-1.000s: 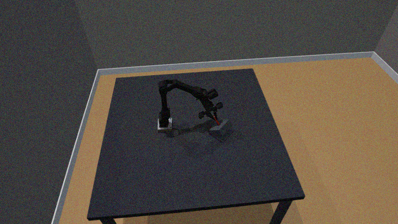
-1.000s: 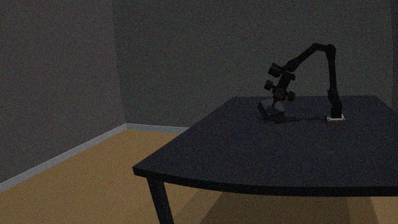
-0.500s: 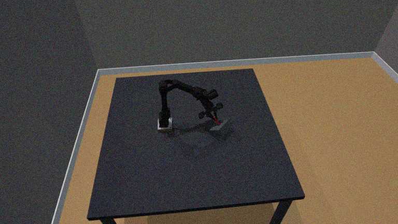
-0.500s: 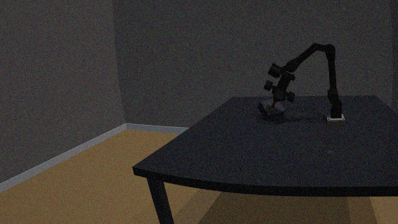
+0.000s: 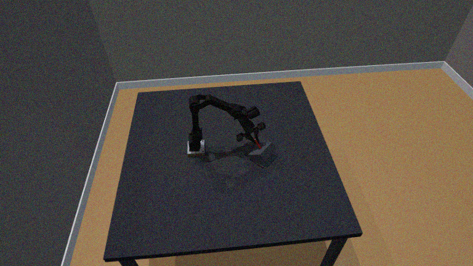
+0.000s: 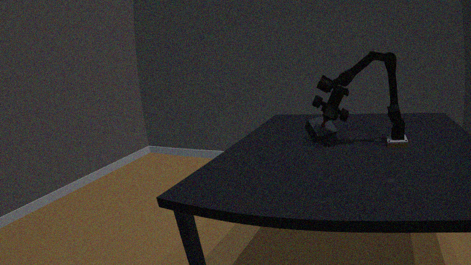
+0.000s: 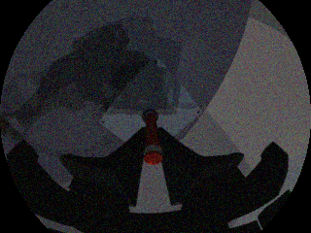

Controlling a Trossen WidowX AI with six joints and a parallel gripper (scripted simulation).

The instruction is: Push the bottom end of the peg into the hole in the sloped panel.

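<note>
My gripper tip is 30 mm short of the grey sloped panel, 20 mm to the left of it and 50 mm above it. The rest, counted from my gripper tip: red peg 10 mm behind, 10 mm to the left, 10 mm above.
</note>
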